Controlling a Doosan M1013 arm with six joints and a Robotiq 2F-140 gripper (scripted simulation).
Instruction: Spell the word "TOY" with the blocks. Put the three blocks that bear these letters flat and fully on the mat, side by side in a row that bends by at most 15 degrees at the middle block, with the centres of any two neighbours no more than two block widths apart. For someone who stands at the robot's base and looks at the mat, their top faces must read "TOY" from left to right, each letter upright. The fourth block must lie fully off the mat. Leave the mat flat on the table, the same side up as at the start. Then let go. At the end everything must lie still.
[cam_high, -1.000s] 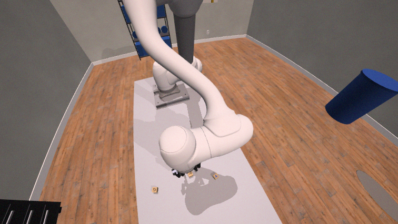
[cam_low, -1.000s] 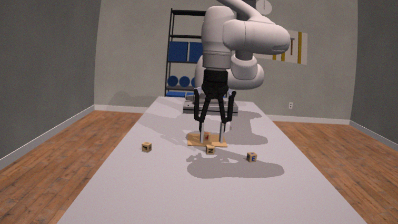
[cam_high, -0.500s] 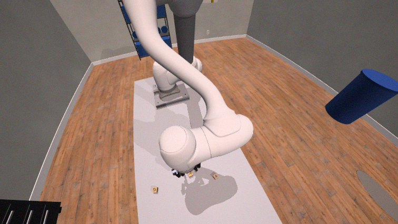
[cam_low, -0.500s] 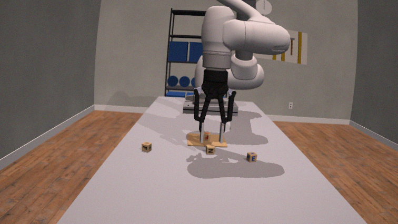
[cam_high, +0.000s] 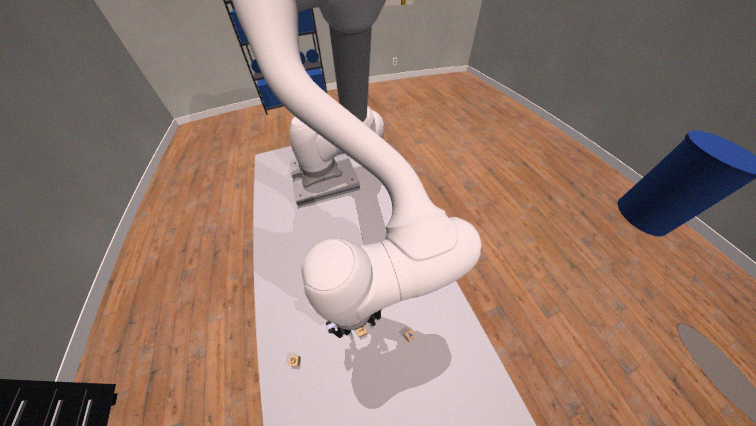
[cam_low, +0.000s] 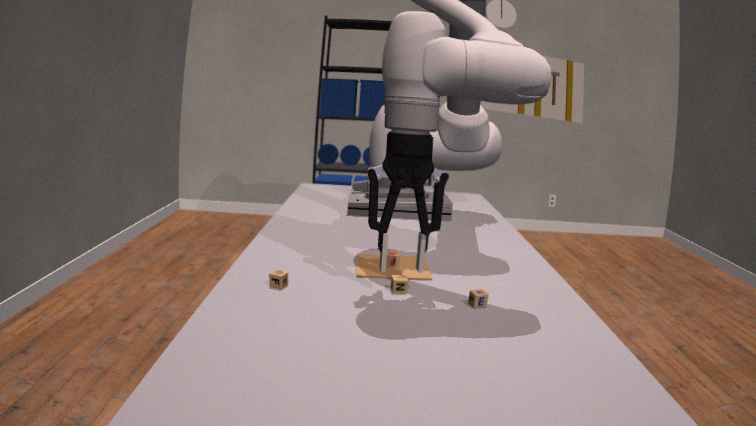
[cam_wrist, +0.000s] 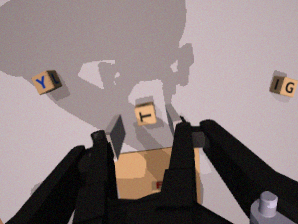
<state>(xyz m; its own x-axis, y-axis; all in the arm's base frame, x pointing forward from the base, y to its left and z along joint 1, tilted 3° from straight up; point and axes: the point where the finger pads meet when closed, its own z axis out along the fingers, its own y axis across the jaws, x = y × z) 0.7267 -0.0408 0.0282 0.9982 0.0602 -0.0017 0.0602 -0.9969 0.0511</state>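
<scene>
The T block is 6 cm below my hand. The rest, counted from my hand: tan mat (13 cm behind, 7 cm below).
</scene>
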